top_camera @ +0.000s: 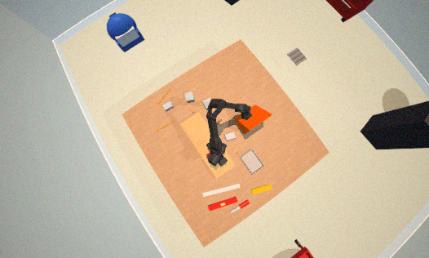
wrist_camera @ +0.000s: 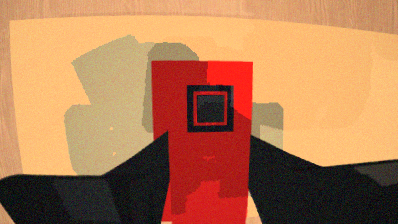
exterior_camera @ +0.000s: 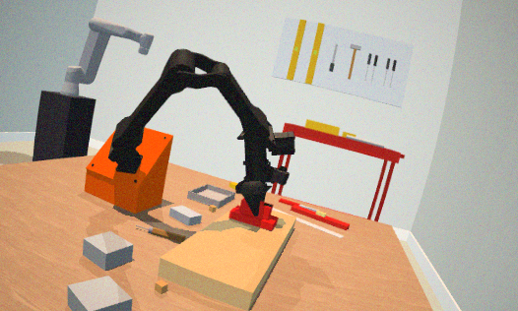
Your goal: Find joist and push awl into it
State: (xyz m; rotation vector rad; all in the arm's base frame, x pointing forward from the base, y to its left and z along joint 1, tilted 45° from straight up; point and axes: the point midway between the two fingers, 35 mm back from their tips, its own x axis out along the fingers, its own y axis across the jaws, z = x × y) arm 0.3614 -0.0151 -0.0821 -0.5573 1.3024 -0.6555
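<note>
Right now my gripper tip is 190 mm past the grey tray, 240 mm to the right of it and 50 mm above it. From my gripper tip the other things lie so: white strip (150 mm ahead, 250 mm to the left, 60 mm below); awl (220 mm behind, 180 mm to the right, 60 mm below); stud finder (10 mm ahead, 20 mm above).
</note>
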